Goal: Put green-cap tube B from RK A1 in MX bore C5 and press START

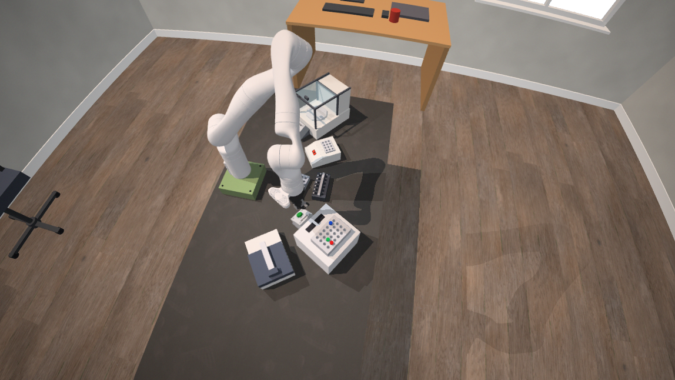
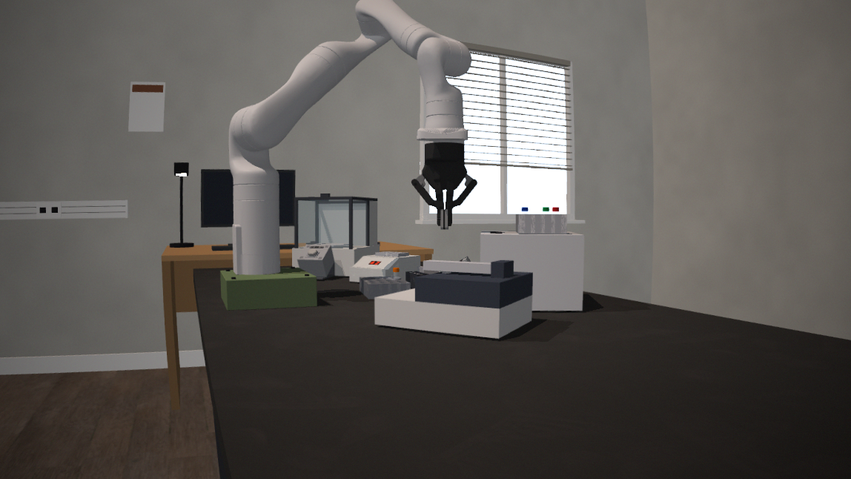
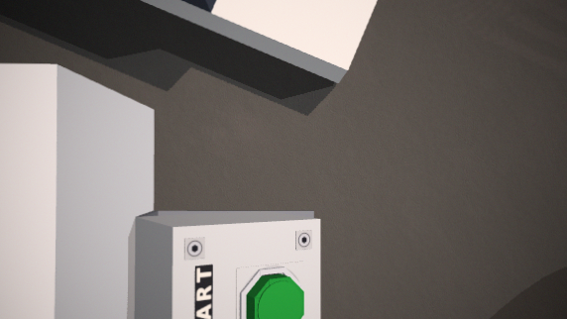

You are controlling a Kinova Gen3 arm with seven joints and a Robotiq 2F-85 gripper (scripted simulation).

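The green start key is 9 cm below my hand. Also, from my hand: blue-capped tube (14 cm ahead, 6 cm to the right); red-capped tube (16 cm ahead, 13 cm to the right); orange-capped tube (17 cm to the left, 13 cm below, 3 cm behind).
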